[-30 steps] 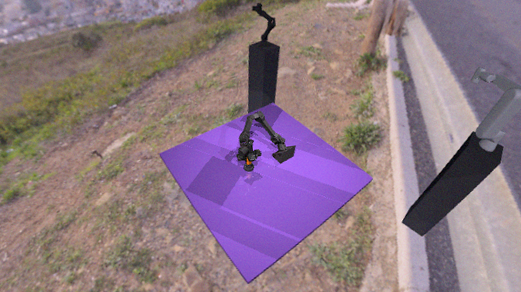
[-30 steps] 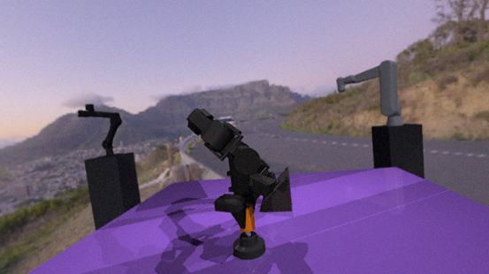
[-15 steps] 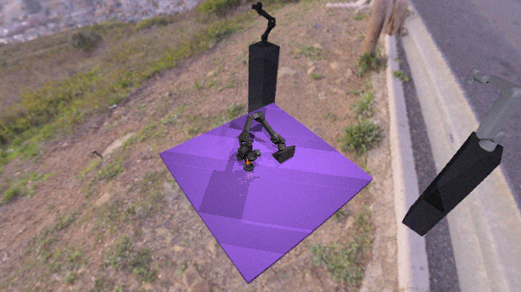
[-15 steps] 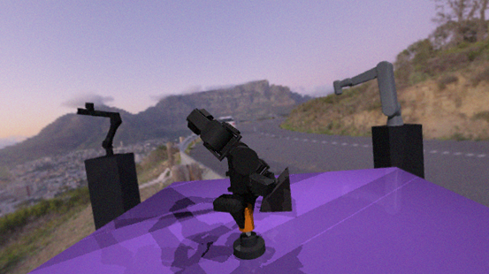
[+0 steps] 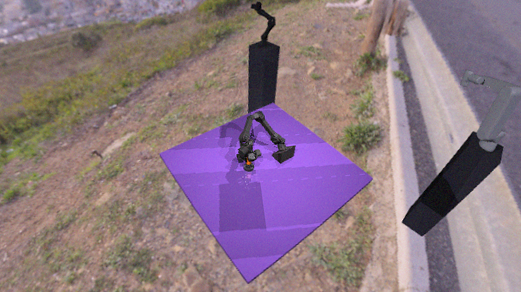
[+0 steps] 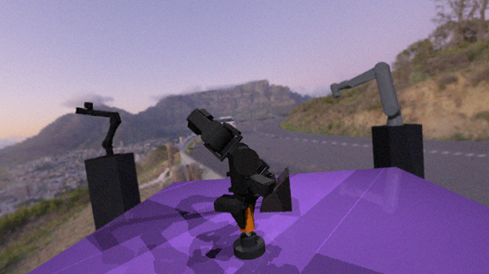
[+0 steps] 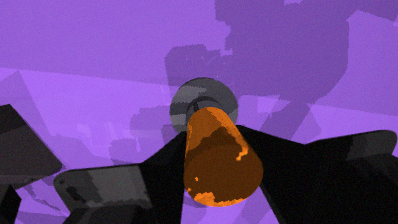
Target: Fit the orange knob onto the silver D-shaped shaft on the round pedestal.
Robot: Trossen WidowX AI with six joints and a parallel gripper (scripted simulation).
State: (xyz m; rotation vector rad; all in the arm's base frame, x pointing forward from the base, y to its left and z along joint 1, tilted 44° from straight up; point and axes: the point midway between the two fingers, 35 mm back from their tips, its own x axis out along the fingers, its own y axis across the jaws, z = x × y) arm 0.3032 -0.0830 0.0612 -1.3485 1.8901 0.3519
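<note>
Right now my gripper tip is 3 cm below the orange knob. From my gripper tip the other things lie so: round pedestal (4 cm below).
</note>
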